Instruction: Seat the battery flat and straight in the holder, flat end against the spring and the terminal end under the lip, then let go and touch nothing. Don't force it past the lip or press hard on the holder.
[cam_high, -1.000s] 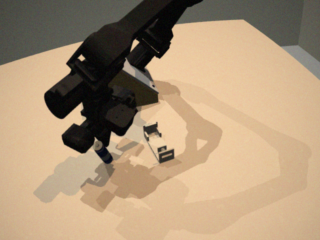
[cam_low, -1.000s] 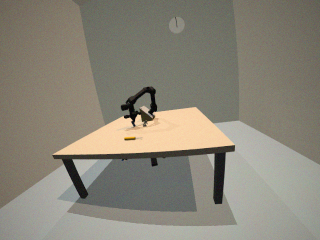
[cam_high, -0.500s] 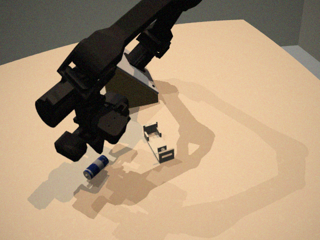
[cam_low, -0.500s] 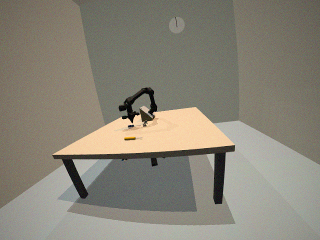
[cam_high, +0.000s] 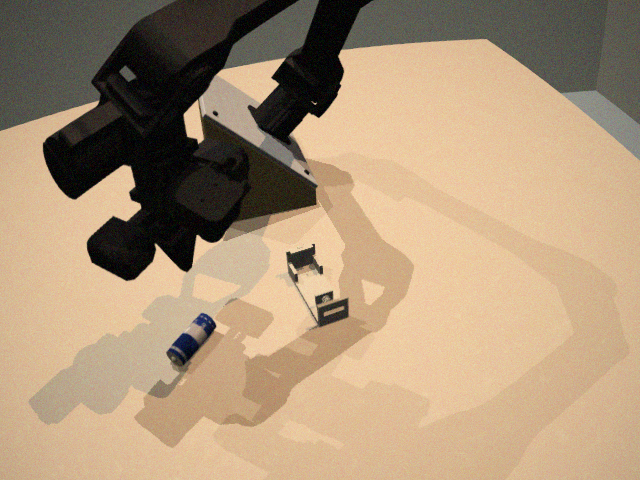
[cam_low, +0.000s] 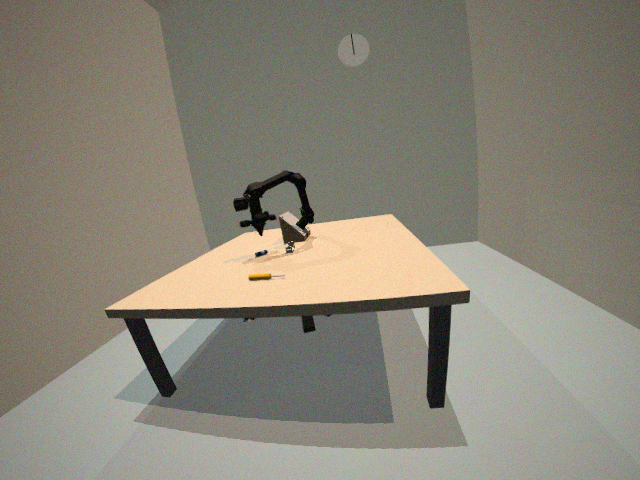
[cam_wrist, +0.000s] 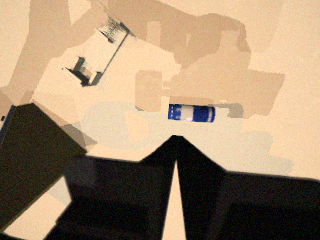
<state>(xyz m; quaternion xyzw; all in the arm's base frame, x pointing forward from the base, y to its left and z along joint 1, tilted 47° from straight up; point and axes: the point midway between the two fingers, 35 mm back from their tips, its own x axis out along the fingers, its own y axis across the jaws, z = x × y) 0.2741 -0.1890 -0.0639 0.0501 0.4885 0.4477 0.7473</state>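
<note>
Now: the battery 10 mm ahead of my gripper tip, 20 mm to the right of it and 90 mm below it. From my gripper tip the other things lie so: yellow-handled screwdriver 360 mm ahead, 110 mm to the left, 90 mm below.
</note>
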